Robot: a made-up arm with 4 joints.
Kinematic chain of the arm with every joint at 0, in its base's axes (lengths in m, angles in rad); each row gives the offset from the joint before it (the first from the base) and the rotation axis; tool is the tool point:
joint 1: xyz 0 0 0.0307 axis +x
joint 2: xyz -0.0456 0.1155 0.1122 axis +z
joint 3: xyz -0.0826 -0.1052 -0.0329 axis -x
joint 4: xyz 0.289 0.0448 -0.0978 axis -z
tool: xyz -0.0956 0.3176 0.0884
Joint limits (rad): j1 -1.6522..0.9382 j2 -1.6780..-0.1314 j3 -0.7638..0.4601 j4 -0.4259..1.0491
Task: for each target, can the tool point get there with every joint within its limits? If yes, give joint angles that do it. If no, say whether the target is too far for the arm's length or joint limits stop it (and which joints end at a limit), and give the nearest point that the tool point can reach.
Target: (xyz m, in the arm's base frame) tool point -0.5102 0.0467 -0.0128
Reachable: no: joint limits stop it (at a limit: joint 2, joint 3, joint 4) | nearest point -0.0371 0.2026 -0.1580 | short by 0.519 m
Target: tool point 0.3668 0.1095 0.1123
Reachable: yes | joints -1.0884 -0.8548 -0.1970 0.8223
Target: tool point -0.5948 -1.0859 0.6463
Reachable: no: too far | nearest point 0.0152 -0.3695 0.2402 | short by 1.025 m
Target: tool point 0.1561 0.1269 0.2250
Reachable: yes | joints 0.1746 -1.2373 -0.3118 -0.2855
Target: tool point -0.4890 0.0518 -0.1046
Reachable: no: joint limits stop it (at a limit: joint 2, joint 3, joint 4) | nearest point -0.0371 0.0990 -0.2278 | short by 0.471 m
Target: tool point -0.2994 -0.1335 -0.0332
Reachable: no: joint limits stop it (at a limit: joint 1, joint 2, joint 3, joint 4) | nearest point -0.0371 -0.0817 -0.2338 | short by 0.334 m
